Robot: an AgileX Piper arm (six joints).
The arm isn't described. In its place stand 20 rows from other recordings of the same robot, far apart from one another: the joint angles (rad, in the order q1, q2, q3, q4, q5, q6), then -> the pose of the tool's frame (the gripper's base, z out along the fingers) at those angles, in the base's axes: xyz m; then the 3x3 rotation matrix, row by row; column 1 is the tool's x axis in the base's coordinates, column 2 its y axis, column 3 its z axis.
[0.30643 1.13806 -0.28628 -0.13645 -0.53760 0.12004] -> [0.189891 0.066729 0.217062], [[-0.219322 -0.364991 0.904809], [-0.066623 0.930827 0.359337], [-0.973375 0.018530 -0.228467]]
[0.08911 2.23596 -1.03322 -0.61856 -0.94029 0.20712] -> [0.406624 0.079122 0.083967], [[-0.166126 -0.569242 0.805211], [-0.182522 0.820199 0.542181], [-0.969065 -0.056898 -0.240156]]
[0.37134 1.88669 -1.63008 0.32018 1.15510 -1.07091] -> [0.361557 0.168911 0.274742], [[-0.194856 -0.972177 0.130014], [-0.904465 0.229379 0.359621], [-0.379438 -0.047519 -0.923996]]
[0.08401 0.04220 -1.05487 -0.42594 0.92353 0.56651] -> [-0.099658 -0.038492 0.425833], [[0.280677 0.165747 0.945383], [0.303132 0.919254 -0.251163], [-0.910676 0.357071 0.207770]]
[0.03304 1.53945 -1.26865 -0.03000 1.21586 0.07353] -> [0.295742 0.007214 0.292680], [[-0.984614 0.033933 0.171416], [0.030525 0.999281 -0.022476], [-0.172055 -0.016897 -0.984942]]
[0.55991 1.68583 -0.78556 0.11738 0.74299 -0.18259] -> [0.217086 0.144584 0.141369], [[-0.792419 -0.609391 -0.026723], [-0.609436 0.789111 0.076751], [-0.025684 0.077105 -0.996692]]
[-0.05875 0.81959 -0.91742 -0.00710 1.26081 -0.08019] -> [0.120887 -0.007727 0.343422], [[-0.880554 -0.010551 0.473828], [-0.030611 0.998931 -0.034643], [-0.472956 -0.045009 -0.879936]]
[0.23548 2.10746 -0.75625 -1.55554 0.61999 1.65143] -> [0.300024 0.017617 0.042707], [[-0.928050 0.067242 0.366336], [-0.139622 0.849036 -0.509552], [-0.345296 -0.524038 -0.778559]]
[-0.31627 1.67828 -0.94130 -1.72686 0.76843 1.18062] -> [0.303405 -0.165028 0.233670], [[-0.829653 0.396848 0.392668], [-0.163991 0.499089 -0.850892], [-0.533651 -0.770339 -0.348991]]
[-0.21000 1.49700 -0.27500 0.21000 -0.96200 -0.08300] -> [0.223338 -0.063514 0.173134], [[-0.163940 0.376391 0.911841], [0.073510 0.926438 -0.369201], [-0.983728 0.006503 -0.179549]]
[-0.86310 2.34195 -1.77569 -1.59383 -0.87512 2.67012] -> [0.383430 -0.340754 0.174215], [[-0.108732 0.300468 0.947574], [0.989088 0.128023 0.072901], [-0.099407 0.945161 -0.311109]]
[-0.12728 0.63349 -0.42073 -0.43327 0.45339 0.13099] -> [0.120291 -0.032265 0.265569], [[-0.567099 0.138314 0.811953], [-0.185155 0.939160 -0.289304], [-0.802568 -0.314401 -0.506987]]
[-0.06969 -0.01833 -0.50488 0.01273 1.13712 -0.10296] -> [-0.011433 0.001852 0.272440], [[-0.504870 0.010515 0.863131], [-0.062445 0.996861 -0.048670], [-0.860934 -0.078470 -0.502629]]
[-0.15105 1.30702 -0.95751 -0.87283 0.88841 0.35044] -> [0.244134 -0.091890 0.303198], [[-0.896054 0.221378 0.384811], [-0.099469 0.744646 -0.660007], [-0.432659 -0.629678 -0.645222]]
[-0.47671 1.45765 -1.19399 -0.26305 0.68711 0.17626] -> [0.274481 -0.158645 0.318361], [[-0.681096 0.530161 0.505012], [0.319564 0.835805 -0.446440], [-0.658777 -0.142684 -0.738684]]
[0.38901 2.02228 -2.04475 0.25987 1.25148 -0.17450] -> [0.400862 0.188306 0.329684], [[-0.791688 -0.538184 0.289116], [-0.419994 0.823133 0.382174], [-0.443661 0.181135 -0.877699]]
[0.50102 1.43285 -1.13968 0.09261 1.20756 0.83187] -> [0.227502 0.133555 0.288747], [[-0.935138 0.340868 0.096570], [0.352286 0.923558 0.151442], [-0.037567 0.175639 -0.983738]]
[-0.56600 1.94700 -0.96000 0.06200 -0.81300 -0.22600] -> [0.338255 -0.219759 0.180779], [[-0.177314 0.550455 0.815818], [-0.103146 0.813994 -0.571642], [-0.978734 -0.185508 -0.087555]]
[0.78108 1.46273 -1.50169 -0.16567 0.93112 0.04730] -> [0.233506 0.214543 0.396679], [[-0.474942 -0.657950 0.584407], [-0.543655 0.741575 0.393073], [-0.692004 -0.131029 -0.709903]]
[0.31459 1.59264 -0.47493 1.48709 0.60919 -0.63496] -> [0.200056 0.119664 0.134527], [[-0.940599 0.284234 0.185702], [0.333695 0.673035 0.660054], [0.062626 0.682814 -0.727903]]
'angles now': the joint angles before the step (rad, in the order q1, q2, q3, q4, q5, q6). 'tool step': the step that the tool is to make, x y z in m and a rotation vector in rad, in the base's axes. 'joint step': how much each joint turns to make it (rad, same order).
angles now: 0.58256 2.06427 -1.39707 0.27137 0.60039 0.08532
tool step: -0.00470 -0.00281 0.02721 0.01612 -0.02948 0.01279
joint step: -0.00002 -0.06632 -0.00192 -0.00899 0.03603 -0.00003
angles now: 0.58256 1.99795 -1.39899 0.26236 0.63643 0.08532
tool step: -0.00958 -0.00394 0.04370 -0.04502 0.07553 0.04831
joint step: -0.00001 -0.06360 -0.09474 -0.03326 0.24986 0.02259
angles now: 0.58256 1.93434 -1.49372 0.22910 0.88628 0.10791
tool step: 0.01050 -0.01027 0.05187 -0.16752 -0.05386 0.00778
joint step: 0.00000 -0.00524 -0.21236 -0.20910 0.25789 0.07759
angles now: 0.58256 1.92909 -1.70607 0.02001 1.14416 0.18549
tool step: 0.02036 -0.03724 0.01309 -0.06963 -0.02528 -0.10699
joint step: -0.08630 -0.00213 -0.04967 -0.08132 0.06640 0.02946
